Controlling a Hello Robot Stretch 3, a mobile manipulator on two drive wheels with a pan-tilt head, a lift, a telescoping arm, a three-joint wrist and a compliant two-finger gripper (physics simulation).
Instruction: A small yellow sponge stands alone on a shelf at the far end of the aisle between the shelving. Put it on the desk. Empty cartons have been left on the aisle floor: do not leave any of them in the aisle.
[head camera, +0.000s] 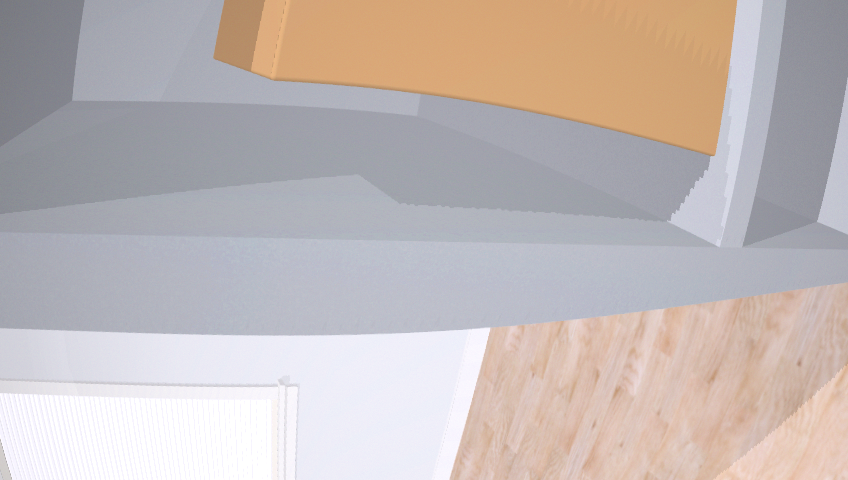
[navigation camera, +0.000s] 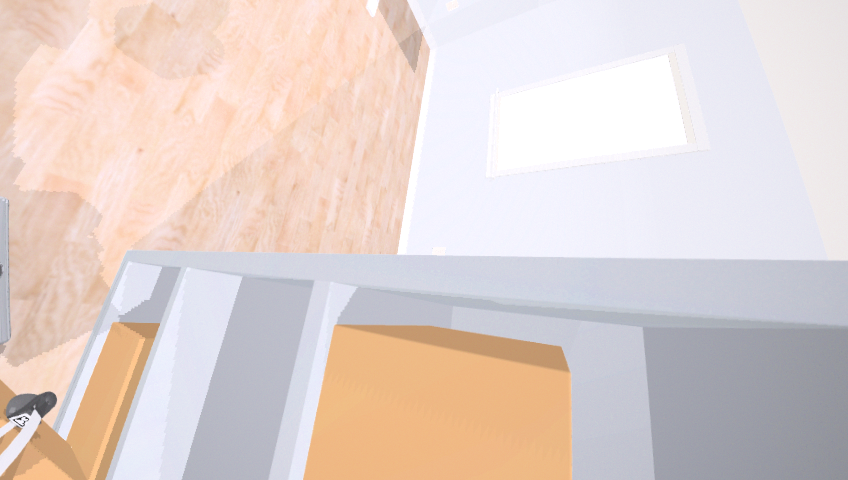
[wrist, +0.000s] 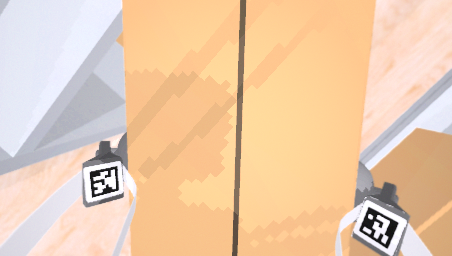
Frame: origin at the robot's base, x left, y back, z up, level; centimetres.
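Seen in the pictures: gripper, fingertip midpoint: (wrist: 240, 163).
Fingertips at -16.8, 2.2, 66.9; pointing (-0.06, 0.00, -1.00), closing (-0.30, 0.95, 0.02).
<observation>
Pixels of each thing's top centre, then the offset from my fingertips to it, as dx, dy, dz. "spot": a spot on its surface instead. Level surfaces: height alone.
- orange-brown carton at its top centre: (wrist: 239, 141) -2.5, -1.0, +5.0
- large orange box at a spot on its surface: (head camera: 505, 65) spot: +9.5, -27.4, +49.5
- Wooden floor at its surface level: dz -66.8
My gripper (wrist: 240, 163) is shut on an orange-brown carton (wrist: 305, 115) (navigation camera: 56, 456). In the wrist view its two fingertips press on opposite sides of the carton, which has a dark seam along its top. In the navigation view one dark fingertip shows against the carton at the lower left corner; the other is hidden or outside that view. The gripper does not show in the head view. The yellow sponge and the desk do not show in these views.
A grey shelf unit (head camera: 357, 285) (navigation camera: 565, 282) (wrist: 45, 55) stands close, holding a large orange box (head camera: 505, 65) (navigation camera: 440, 410) and a narrower one (navigation camera: 110, 386). Another orange box (wrist: 420, 160) is right of the held carton. Wooden floor (head camera: 595, 404) (navigation camera: 267, 178) meets a pale wall with a window (navigation camera: 595, 113).
</observation>
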